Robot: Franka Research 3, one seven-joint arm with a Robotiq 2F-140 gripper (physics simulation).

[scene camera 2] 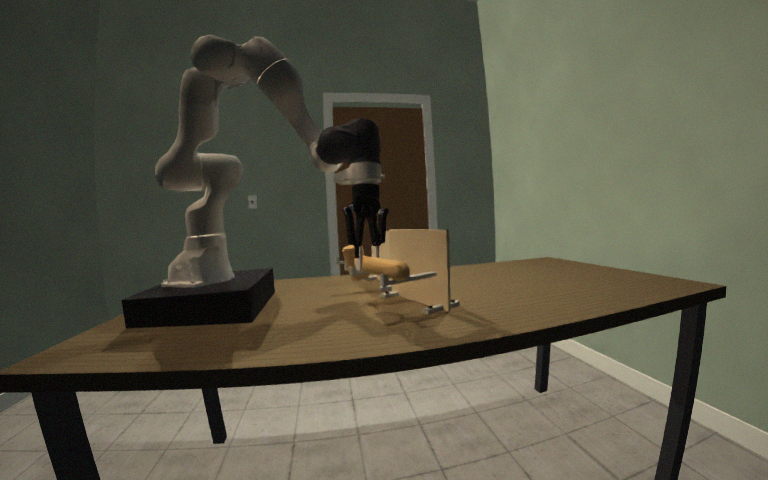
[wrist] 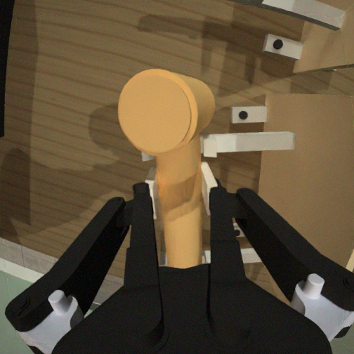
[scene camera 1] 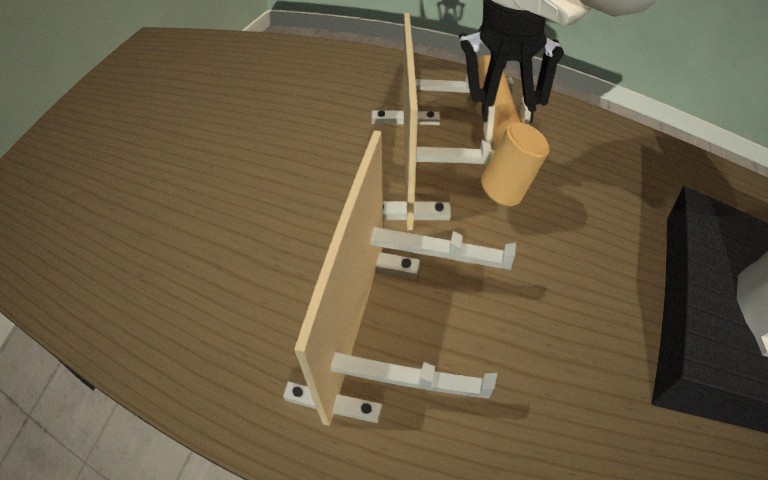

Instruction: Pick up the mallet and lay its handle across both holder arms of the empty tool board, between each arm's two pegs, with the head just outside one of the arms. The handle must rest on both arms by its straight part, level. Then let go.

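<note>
The orange mallet point(scene camera 1: 513, 169) point(scene camera 2: 390, 267) point(wrist: 156, 112) is held at the far tool board point(scene camera 1: 412, 147) point(scene camera 2: 424, 260) point(wrist: 310, 175) of scene camera 1. My gripper point(scene camera 1: 508, 120) point(scene camera 2: 368, 254) point(wrist: 179, 174) is shut on its handle, behind the head. The handle runs over the nearer arm point(scene camera 1: 450, 155) point(wrist: 260, 141) and the farther arm point(scene camera 1: 441, 85) point(wrist: 240, 257). At the nearer arm it passes between the two pegs, with the head just outside that arm. Gripper and handle partly hide the farther arm's pegs. Whether the handle touches both arms is not clear.
The other tool board point(scene camera 1: 353, 283) stands nearer in scene camera 1, its two arms point(scene camera 1: 416, 242) point(scene camera 1: 396, 370) bearing no tool. The black robot base block point(scene camera 1: 676, 294) point(scene camera 2: 192, 311) stands on the table point(scene camera 1: 169, 169) point(scene camera 2: 509, 316). A green wall is behind the gripper in scene camera 1.
</note>
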